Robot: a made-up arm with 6 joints. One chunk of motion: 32 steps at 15 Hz.
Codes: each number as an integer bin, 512 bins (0 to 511) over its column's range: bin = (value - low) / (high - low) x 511, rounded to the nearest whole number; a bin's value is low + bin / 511 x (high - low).
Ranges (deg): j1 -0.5..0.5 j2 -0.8..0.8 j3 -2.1..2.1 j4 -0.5..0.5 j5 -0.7..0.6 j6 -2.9..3
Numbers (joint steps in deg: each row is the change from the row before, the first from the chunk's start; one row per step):
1: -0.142 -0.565 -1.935 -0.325 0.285 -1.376
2: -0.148 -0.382 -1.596 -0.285 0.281 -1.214
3: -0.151 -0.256 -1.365 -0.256 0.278 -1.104
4: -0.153 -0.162 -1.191 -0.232 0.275 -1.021
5: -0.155 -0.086 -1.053 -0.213 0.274 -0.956
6: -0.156 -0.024 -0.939 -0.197 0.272 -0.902
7: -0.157 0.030 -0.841 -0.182 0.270 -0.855
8: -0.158 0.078 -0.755 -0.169 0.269 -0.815
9: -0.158 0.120 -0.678 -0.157 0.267 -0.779
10: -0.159 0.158 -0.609 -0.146 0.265 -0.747
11: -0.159 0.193 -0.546 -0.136 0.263 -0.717
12: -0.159 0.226 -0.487 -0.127 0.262 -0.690
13: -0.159 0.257 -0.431 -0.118 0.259 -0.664
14: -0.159 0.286 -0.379 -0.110 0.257 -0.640
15: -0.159 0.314 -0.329 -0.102 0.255 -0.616
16: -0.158 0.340 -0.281 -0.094 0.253 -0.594
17: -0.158 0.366 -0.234 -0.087 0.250 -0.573
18: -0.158 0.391 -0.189 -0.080 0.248 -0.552
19: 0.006 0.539 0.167 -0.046 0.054 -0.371
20: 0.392 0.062 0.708 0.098 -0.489 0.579
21: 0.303 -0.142 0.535 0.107 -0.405 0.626
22: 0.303 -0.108 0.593 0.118 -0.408 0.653
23: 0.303 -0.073 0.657 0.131 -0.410 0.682
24: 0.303 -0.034 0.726 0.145 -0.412 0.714
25: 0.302 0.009 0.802 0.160 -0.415 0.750
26: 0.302 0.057 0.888 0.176 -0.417 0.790
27: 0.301 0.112 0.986 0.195 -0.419 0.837
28: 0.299 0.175 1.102 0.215 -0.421 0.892
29: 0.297 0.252 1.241 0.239 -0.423 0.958
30: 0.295 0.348 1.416 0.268 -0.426 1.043
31: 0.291 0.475 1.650 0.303 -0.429 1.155
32: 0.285 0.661 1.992 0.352 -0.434 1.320
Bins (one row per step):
1: 183 75 20 89 387 132
2: 180 133 61 110 386 146
3: 178 174 89 125 384 156
4: 177 204 111 137 383 163
5: 176 228 127 147 383 168
6: 176 248 141 155 382 173
7: 175 265 153 162 381 177
8: 175 280 164 169 381 181
9: 175 294 173 175 380 184
10: 174 306 181 181 379 186
11: 174 317 189 186 379 189
12: 174 328 196 191 378 191
13: 174 338 203 195 377 194
14: 174 347 209 199 376 196
15: 174 356 215 203 375 198
16: 175 364 221 207 375 200
17: 175 372 227 211 373 202
18: 175 380 233 215 373 203
19: 259 428 276 232 296 219
20: 456 275 342 306 83 301
21: 410 210 321 310 116 305
22: 410 221 328 316 115 308
23: 410 232 335 322 114 310
24: 410 245 344 330 113 313
25: 410 258 353 337 112 316
26: 410 274 364 345 111 320
27: 409 291 375 355 110 324
28: 408 311 390 365 110 328
29: 407 336 406 378 109 334
30: 406 367 428 392 108 342
31: 404 407 456 410 107 351
32: 401 467 498 435 105 365

